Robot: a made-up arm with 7 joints.
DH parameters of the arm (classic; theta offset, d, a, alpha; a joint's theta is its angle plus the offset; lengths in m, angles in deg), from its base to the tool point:
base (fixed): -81.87 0 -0.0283 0
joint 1: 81.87 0.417 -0.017 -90
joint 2: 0 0.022 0.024 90
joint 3: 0 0.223 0.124 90
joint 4: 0 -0.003 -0.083 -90
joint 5: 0 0.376 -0.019 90
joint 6: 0 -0.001 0.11 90
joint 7: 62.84 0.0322 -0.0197 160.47
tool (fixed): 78.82 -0.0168 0 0
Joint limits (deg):
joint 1: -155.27..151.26
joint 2: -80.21..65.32
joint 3: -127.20..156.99
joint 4: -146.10..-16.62
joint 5: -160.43..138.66
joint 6: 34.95..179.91
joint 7: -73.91..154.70
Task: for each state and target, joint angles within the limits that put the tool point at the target. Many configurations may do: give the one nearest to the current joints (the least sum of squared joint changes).
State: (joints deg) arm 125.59 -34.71 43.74 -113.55 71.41 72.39 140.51
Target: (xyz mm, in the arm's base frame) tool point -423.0 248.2 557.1
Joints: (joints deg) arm 112.65 -37.47 28.31 -141.89 64.65 65.05 142.52
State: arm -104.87 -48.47 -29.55 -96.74 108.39 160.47 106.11
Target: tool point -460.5 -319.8 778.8
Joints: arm -104.79 -9.32 -28.61 -91.55 103.34 143.47 106.70
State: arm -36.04 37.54 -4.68 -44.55 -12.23 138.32 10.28
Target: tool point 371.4 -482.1 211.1
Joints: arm -41.40 38.98 -17.14 -100.42 -15.81 121.57 4.93
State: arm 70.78 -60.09 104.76 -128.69 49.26 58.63 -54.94
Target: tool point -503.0 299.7 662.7
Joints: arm 57.79 -53.79 68.88 -103.89 49.87 70.98 -54.82
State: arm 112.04 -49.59 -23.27 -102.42 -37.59 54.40 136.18
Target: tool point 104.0 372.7 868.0
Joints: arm 113.95 -46.07 -21.90 -105.79 -36.95 54.00 136.04
